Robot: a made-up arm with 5 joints.
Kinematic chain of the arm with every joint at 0, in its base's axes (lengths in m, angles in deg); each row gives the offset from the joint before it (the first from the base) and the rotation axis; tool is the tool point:
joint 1: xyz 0 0 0.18 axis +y
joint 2: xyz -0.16 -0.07 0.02 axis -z
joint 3: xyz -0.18 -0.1 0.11 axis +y
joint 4: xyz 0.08 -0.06 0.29 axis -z
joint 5: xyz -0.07 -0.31 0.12 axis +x
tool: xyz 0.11 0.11 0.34
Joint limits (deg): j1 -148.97..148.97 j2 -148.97..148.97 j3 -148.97..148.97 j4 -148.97..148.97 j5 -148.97..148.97
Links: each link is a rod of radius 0.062 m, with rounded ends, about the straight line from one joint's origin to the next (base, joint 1, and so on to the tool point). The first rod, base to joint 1, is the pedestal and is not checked.
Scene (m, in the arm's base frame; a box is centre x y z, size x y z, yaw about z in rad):
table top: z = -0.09
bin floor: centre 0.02 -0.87 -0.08 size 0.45 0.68 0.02 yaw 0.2
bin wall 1: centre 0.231 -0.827 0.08 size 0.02 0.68 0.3 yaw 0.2
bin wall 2: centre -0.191 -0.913 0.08 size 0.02 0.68 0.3 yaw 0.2
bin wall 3: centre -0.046 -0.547 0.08 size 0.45 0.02 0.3 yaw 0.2
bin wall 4: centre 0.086 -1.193 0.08 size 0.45 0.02 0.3 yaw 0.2
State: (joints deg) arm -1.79 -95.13 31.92 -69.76 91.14
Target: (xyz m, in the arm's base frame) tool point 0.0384 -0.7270 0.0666
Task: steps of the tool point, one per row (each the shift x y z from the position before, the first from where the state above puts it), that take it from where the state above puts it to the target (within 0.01 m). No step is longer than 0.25 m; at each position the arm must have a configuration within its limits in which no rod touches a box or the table.
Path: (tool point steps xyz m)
1: 0.2055 -0.0807 0.0786
2: 0.1733 -0.1485 0.0836
3: 0.1204 -0.2041 0.0673
4: 0.0526 -0.2369 0.0356
5: -0.0210 -0.2400 -0.0033
6: -0.0907 -0.2118 -0.0388
7: -0.1470 -0.1574 -0.0623
8: -0.1821 -0.0862 -0.0681
9: -0.1915 -0.0101 -0.0559
10: 0.0147 -0.0290 -0.1800
11: -0.0146 0.0290 -0.1664

